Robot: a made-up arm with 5 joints.
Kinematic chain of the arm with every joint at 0, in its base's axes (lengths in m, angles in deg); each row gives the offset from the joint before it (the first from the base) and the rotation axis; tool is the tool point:
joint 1: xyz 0 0 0.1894 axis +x
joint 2: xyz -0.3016 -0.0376 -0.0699 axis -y
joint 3: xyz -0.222 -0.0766 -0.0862 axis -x
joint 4: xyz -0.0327 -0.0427 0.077 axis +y
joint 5: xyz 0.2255 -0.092 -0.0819 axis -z
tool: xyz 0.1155 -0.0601 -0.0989
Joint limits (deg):
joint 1: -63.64..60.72
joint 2: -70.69..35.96
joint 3: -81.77..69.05
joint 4: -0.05..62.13
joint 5: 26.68..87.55
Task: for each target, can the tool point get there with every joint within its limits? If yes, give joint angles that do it. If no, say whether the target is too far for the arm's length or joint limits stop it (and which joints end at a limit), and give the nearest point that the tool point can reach.
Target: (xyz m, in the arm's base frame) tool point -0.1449 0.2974 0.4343
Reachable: no: joint limits stop it (at a limit: joint 1, joint 2, joint 3, joint 4, joint 5) | nearest point -0.3244 0.0918 0.6280 | short by 0.335 m
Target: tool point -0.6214 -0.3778 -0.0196
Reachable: yes | joints 12.10 -42.46 10.33 42.79 54.41
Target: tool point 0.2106 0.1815 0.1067
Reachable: no: joint limits stop it (at a limit: joint 1, joint 2, joint 3, joint 4, joint 5) | nearest point -0.0645 0.2535 -0.0056 | short by 0.306 m
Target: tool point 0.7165 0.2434 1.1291
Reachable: no: too far | nearest point -0.3205 0.0534 0.6566 | short by 1.155 m
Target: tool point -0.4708 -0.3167 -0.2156
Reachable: yes | joints 28.55 8.67 43.05 46.93 31.92
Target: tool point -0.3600 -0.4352 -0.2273
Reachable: yes | joints -6.74 26.65 4.40 53.43 34.70
